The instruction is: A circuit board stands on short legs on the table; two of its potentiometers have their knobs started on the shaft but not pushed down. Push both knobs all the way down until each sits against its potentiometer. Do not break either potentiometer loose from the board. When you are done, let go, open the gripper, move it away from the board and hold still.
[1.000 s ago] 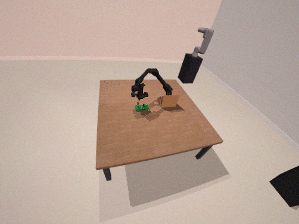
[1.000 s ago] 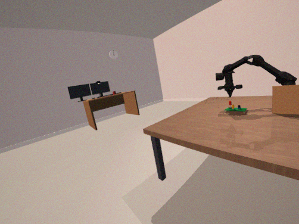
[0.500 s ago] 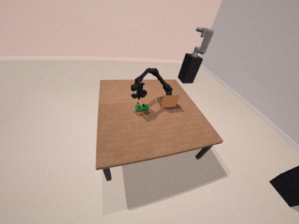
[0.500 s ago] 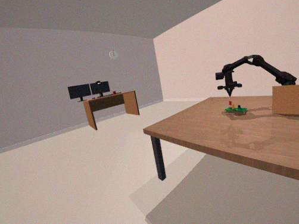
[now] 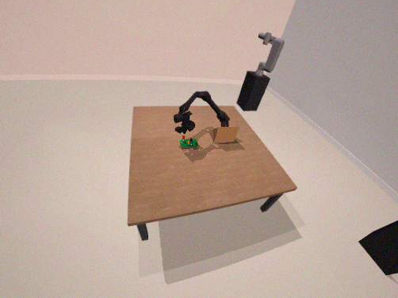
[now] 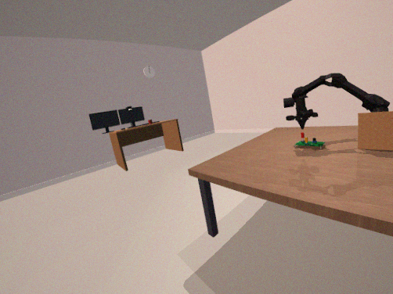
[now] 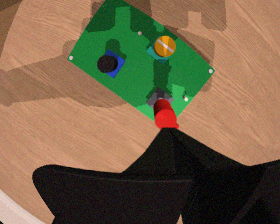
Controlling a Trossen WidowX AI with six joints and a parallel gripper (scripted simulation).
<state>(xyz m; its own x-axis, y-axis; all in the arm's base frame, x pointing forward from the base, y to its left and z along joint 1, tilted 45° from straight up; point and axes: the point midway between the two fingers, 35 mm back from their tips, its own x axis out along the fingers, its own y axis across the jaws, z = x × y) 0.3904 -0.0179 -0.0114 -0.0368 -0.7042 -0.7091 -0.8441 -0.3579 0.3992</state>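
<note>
My gripper tip is now 4 cm above the red knob. Round my gripper tip: yellow knob 3 cm behind, 5 cm to the left, 6 cm below.
</note>
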